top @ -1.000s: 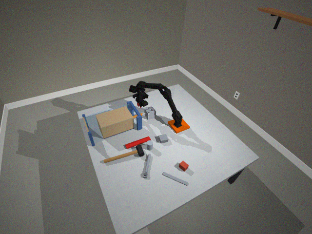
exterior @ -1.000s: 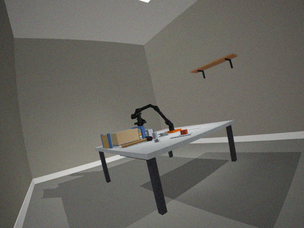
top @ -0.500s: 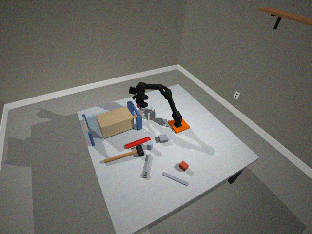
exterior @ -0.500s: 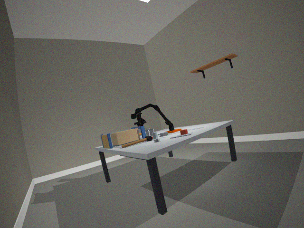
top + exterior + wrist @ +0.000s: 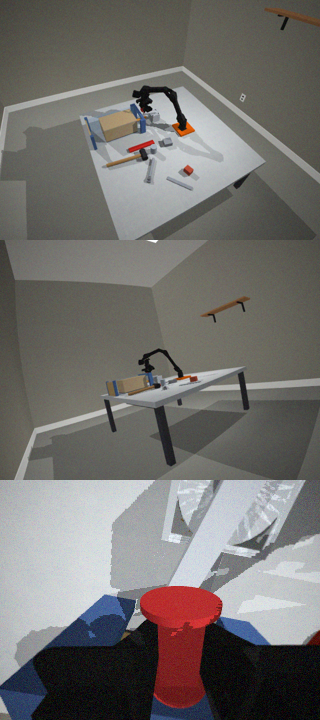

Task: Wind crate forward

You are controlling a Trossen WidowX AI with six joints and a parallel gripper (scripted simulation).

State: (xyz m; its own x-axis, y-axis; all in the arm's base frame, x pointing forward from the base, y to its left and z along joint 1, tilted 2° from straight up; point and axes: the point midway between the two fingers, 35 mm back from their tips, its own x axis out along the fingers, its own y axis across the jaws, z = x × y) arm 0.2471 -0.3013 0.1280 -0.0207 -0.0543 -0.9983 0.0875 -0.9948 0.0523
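Now: the grey crank arm 40 mm behind my gripper tip, 10 mm to the left of it and 10 mm below it. The rest, counted from my gripper tip: red bar: 270 mm to the left, 190 mm ahead, 110 mm below; red knob: 20 mm above; grey winch: 110 mm behind, 80 mm below, 30 mm to the left.
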